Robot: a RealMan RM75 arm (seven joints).
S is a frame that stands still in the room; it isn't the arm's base.
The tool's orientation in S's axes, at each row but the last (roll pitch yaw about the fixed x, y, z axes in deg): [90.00, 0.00, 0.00]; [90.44, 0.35, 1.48]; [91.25, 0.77, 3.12]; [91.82, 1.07, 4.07]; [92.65, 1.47, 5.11]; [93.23, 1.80, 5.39]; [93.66, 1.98, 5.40]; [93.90, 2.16, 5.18]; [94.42, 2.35, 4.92]
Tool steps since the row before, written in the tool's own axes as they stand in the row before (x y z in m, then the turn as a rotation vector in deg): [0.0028, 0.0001, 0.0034, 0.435, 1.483, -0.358]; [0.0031, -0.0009, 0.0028, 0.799, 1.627, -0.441]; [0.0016, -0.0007, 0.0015, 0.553, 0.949, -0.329]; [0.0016, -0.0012, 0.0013, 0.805, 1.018, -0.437]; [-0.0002, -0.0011, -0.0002, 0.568, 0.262, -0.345]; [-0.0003, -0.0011, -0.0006, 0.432, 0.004, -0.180]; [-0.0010, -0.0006, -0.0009, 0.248, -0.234, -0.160]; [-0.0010, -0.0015, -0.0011, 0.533, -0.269, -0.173]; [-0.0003, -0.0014, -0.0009, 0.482, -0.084, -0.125]
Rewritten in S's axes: [0.0028, -0.0034, 0.0001, 0.435, 0.358, 1.483]; [0.0032, -0.0027, -0.0009, 0.798, 0.449, 1.625]; [0.0017, -0.0014, -0.0008, 0.548, 0.339, 0.948]; [0.0017, -0.0011, -0.0013, 0.793, 0.462, 1.016]; [-0.0002, 0.0002, -0.0011, 0.543, 0.382, 0.263]; [-0.0004, 0.0006, -0.0011, 0.413, 0.219, 0.001]; [-0.0011, 0.0008, -0.0005, 0.223, 0.196, -0.232]; [-0.0012, 0.0011, -0.0014, 0.504, 0.237, -0.277]; [-0.0004, 0.0010, -0.0013, 0.466, 0.172, -0.094]
